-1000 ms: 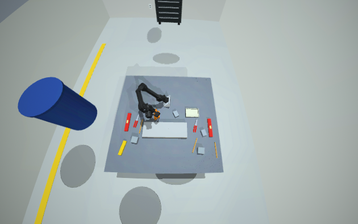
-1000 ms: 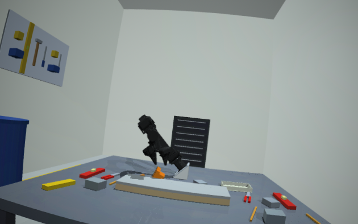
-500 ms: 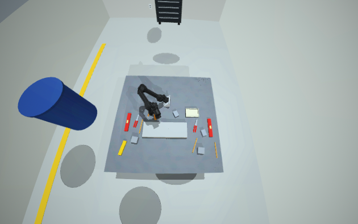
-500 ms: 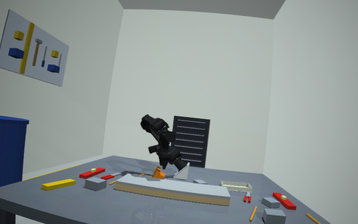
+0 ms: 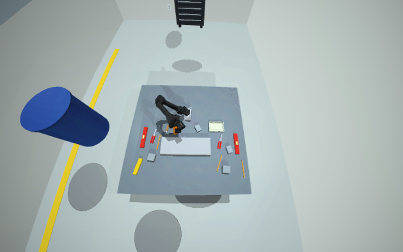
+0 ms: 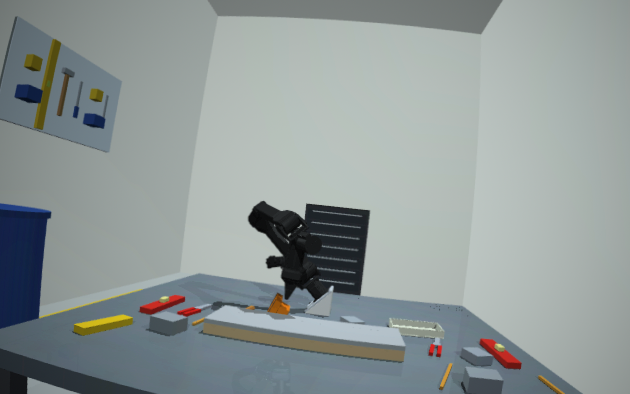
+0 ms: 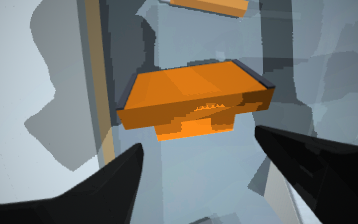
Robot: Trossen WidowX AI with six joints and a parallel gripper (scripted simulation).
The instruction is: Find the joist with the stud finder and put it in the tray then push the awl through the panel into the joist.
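The orange stud finder is 5 cm below my gripper tip and 1 cm ahead of it. The rest, counted from my gripper tip: awl (13 cm to the right, 7 cm below, 2 cm ahead); tray (43 cm to the left, 6 cm below, 6 cm behind); yellow bar (42 cm ahead, 37 cm to the right, 7 cm below).
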